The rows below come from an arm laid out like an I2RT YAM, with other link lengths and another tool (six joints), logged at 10 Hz.
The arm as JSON. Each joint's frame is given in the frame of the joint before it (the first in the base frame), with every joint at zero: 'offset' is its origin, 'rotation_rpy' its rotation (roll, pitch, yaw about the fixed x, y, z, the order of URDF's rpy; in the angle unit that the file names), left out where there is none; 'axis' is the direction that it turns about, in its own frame. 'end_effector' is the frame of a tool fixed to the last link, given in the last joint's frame.
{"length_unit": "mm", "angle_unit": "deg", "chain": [
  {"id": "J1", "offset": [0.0, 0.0, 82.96], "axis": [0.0, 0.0, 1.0]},
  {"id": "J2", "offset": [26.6, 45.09, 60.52], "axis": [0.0, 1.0, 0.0]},
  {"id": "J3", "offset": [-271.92, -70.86, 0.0], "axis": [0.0, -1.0, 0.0]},
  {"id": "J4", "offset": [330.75, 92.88, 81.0], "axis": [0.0, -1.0, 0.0]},
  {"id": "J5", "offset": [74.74, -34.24, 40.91], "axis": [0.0, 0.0, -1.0]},
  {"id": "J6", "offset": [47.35, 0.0, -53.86], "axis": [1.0, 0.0, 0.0]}
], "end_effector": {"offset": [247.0, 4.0, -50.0], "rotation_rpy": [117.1, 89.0, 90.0]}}
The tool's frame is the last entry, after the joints.
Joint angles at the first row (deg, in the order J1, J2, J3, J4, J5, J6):
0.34 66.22 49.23 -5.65 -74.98 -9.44
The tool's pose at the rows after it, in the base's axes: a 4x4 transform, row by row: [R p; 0 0 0 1], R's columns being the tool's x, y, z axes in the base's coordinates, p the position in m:
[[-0.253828, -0.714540, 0.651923, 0.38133], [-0.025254, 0.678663, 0.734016, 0.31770], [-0.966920, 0.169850, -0.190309, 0.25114], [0, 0, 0, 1]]
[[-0.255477, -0.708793, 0.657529, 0.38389], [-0.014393, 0.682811, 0.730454, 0.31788], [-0.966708, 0.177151, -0.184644, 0.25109], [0, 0, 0, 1]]
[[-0.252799, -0.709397, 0.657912, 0.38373], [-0.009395, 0.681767, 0.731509, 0.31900], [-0.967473, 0.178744, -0.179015, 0.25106], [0, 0, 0, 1]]
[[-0.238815, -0.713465, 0.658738, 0.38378], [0.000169, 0.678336, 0.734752, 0.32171], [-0.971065, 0.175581, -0.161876, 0.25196], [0, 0, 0, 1]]
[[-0.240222, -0.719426, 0.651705, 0.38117], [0.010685, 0.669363, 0.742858, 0.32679], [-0.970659, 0.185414, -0.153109, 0.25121], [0, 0, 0, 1]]
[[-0.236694, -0.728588, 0.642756, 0.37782], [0.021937, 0.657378, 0.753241, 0.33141], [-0.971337, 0.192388, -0.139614, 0.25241], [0, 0, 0, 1]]
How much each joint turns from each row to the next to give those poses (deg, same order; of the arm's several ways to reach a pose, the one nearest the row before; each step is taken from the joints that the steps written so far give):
0.00 -0.06 -1.75 4.88 1.02 3.51
0.00 -0.11 -0.92 2.93 0.27 2.30
0.13 -0.15 -0.64 1.74 0.03 1.14
0.33 -0.23 -1.26 3.97 0.05 2.20
0.65 0.09 -1.21 3.83 -0.03 2.70
0.53 0.07 -1.14 4.19 -0.33 2.85

